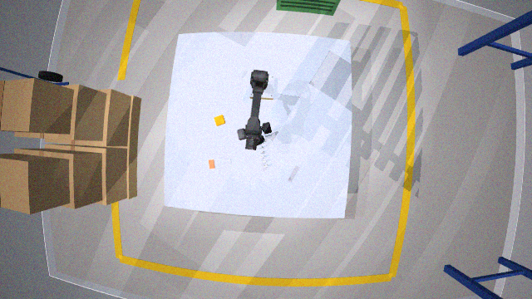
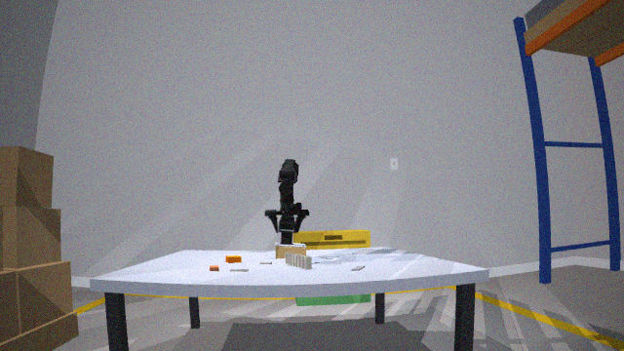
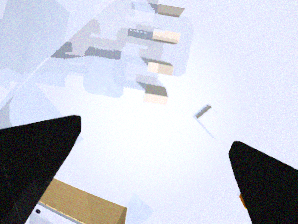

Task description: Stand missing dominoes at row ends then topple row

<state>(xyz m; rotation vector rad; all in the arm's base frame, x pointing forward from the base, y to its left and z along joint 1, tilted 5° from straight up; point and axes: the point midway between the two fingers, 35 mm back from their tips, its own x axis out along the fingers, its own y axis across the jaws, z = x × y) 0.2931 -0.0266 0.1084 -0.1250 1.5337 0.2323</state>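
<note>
The small red-orange block is 300 mm to the right of my gripper tip, 200 mm ahead of it and 130 mm below it. Round my gripper tip: grey piece 270 mm ahead, 240 mm to the left, 130 mm below; then orange cube 240 mm to the right, 120 mm below, 90 mm behind.
</note>
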